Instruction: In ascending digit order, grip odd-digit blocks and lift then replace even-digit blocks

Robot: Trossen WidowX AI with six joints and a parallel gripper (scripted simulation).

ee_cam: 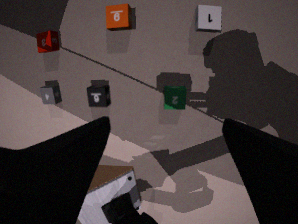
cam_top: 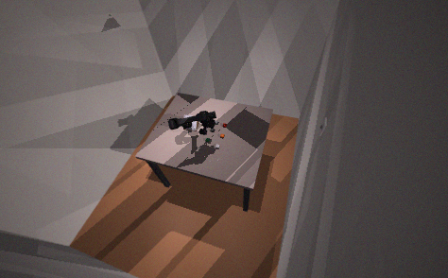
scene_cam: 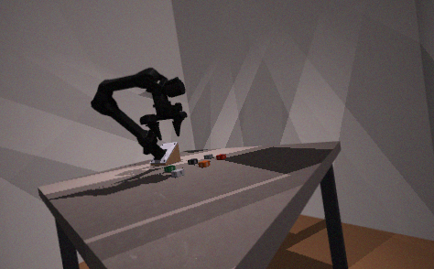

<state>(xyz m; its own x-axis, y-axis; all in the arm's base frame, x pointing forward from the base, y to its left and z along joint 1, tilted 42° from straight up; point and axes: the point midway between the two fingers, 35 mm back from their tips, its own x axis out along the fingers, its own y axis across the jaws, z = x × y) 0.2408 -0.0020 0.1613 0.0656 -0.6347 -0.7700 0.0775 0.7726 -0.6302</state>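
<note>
The white block is 100 mm ahead of my gripper tip, 60 mm to the right of it and 120 mm below it. Also, from my gripper tip: orange block 110 mm ahead, 60 mm to the left, 120 mm below; green block 20 mm behind, 10 mm to the right, 120 mm below; black block 10 mm behind, 110 mm to the left, 120 mm below.
</note>
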